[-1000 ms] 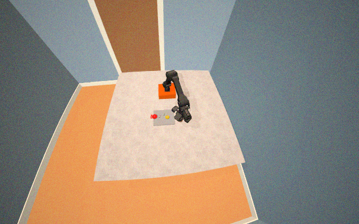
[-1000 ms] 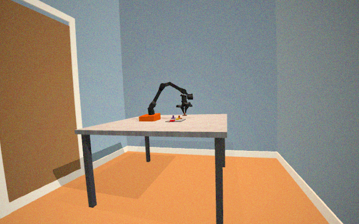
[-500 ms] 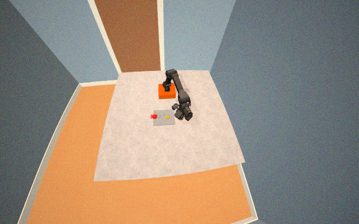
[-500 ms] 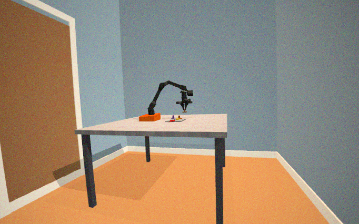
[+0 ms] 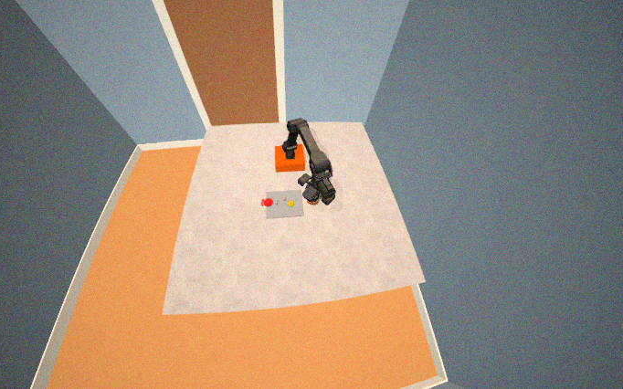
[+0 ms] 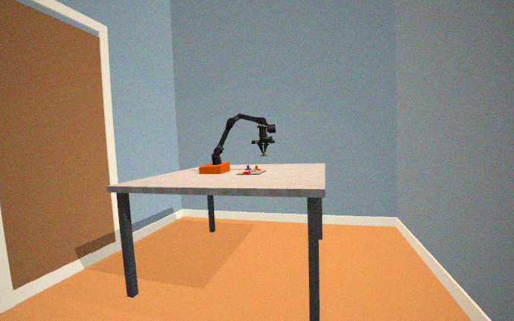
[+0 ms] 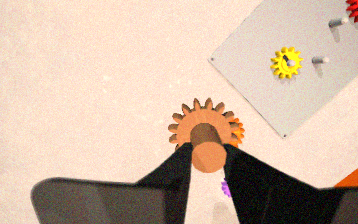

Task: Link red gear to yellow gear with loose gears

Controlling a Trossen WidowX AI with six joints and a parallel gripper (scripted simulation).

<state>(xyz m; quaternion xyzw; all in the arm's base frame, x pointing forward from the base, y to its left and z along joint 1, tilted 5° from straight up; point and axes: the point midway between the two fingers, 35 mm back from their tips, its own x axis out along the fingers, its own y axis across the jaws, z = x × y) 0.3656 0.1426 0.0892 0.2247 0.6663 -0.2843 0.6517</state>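
The red gear is 25 cm to the right of my gripper tip, 13 cm below it and 4 cm behind it. The rest, counted from my gripper tip: yellow gear: 13 cm below, 12 cm to the right, 4 cm behind; then orange gear: 13 cm below, 7 cm behind; then brown gear: 1 cm below.
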